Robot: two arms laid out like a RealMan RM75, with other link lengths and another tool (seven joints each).
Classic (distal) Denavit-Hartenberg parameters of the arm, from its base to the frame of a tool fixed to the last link. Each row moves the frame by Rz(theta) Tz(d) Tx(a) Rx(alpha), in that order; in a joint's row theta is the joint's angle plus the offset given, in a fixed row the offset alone. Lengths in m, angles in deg.
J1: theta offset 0; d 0.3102; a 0; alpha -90
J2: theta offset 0; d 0; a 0; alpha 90
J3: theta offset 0; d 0.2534; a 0; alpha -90
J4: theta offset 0; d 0; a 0; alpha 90
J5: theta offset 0; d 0.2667; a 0; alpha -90
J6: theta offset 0; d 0; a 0; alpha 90
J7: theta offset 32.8; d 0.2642; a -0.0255; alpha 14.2
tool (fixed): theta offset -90; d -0.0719; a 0; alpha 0
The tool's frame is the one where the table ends.
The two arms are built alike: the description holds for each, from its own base.
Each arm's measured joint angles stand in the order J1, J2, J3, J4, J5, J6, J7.
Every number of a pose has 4 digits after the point. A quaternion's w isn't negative.
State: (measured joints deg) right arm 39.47 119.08 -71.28 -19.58 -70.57 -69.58 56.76; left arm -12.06 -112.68 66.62 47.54 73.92 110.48 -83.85
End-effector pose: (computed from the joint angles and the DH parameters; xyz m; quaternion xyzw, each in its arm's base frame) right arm 0.1681 0.4396 -0.0318 -0.8828 -0.2933 0.0802 0.3579; left arm -0.2510 0.2808 0.0694 0.6547 0.5827 0.4605 0.1404
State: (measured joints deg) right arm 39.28 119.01 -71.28 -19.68 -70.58 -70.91 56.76; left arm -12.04 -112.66 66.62 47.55 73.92 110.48 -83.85
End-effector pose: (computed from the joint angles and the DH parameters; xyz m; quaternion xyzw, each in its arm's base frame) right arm 0.1665 0.4362 -0.0302 -0.8818 -0.2969 0.0895 0.3552; left arm -0.2512 0.2808 0.0696 0.6548 0.5828 0.4604 0.1402
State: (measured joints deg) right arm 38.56 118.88 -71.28 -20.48 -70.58 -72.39 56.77; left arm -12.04 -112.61 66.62 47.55 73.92 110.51 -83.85
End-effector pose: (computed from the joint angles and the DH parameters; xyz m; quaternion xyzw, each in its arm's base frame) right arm 0.1658 0.4324 -0.0259 -0.8792 -0.3016 0.0988 0.3553; left arm -0.2514 0.2807 0.0698 0.6550 0.5827 0.4602 0.1401
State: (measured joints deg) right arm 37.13 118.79 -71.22 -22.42 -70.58 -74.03 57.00; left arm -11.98 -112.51 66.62 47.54 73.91 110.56 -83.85
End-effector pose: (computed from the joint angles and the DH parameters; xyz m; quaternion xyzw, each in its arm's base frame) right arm 0.1651 0.4283 -0.0183 -0.8744 -0.3072 0.1094 0.3593; left arm -0.2520 0.2804 0.0704 0.6551 0.5830 0.4598 0.1397
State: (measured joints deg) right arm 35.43 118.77 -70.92 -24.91 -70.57 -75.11 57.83; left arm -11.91 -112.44 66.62 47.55 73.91 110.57 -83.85
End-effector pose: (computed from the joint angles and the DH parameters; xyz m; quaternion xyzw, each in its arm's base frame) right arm 0.1653 0.4263 -0.0089 -0.8702 -0.3074 0.1172 0.3666; left arm -0.2526 0.2801 0.0708 0.6551 0.5833 0.4595 0.1390
